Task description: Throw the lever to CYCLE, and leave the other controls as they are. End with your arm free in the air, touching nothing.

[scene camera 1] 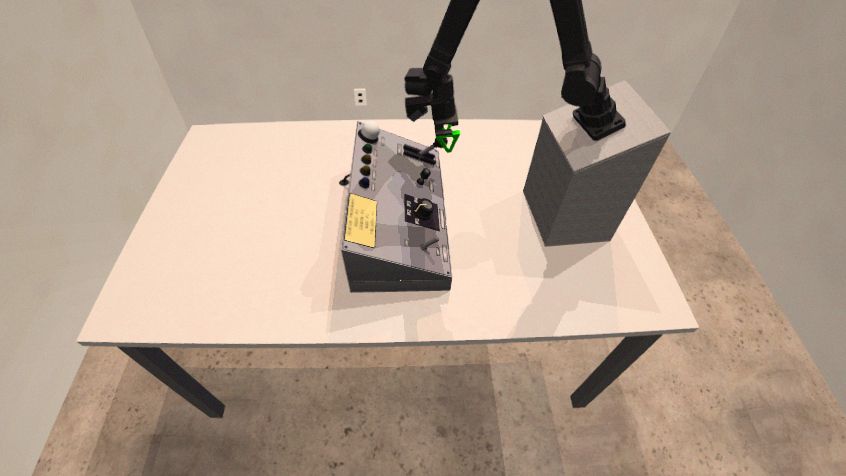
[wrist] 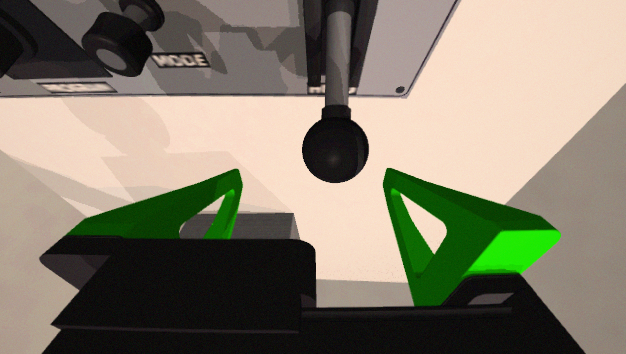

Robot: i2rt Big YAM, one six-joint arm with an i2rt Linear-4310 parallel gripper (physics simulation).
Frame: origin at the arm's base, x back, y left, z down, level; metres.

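Seen in the pictures: gripper, fingertip midpoint: point(scene camera 1: 447, 143) point(wrist: 312, 176); arm's base, origin of the base link: point(scene camera 1: 598, 120).
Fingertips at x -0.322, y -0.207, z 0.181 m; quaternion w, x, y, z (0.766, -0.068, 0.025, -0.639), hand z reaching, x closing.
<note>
Offsets run from my fingertips to a thing's top centre. "spot": to the spot under its first point. Level surfaces: height alone.
The lever {dx -0.052, dy -0.023, dz +0.007 m} point(scene camera 1: 428, 149) point(wrist: 338, 65) has a grey shaft and a black ball knob {spot: dx -0.028, dy -0.018, dz -0.012 m} point(wrist: 335, 149). It leans toward the HOLD end of its slot, over the lower edge of the sloped grey console point(scene camera 1: 395, 273) point(wrist: 390, 50). The HOLD label is partly hidden behind the shaft in the wrist view; the CYCLE label cannot be read. My gripper point(scene camera 1: 448, 148) point(wrist: 312, 176) is open, with green fingers. In the wrist view the knob shows just ahead of the fingertips, nearer the right one. In the scene view the gripper covers most of the knob, so contact cannot be told.
The MODE control {dx -0.096, dy +0.091, dz +0.012 m} point(scene camera 1: 424, 174) point(wrist: 117, 45), rotary dial {dx -0.116, dy +0.209, dz +0.019 m} point(scene camera 1: 424, 207) and small toggle {dx -0.128, dy +0.329, dz +0.020 m} point(scene camera 1: 430, 243) stand along the console. A white dome {spot: dx -0.220, dy -0.042, dz -0.045 m} point(scene camera 1: 370, 130), several coloured buttons and a yellow note {spot: dx -0.288, dy +0.269, dz -0.011 m} point(scene camera 1: 360, 220) are on its far side. The arm's grey pedestal point(scene camera 1: 582, 207) stands on the table {dz +0.149 m} point(scene camera 1: 207, 266) at right.
</note>
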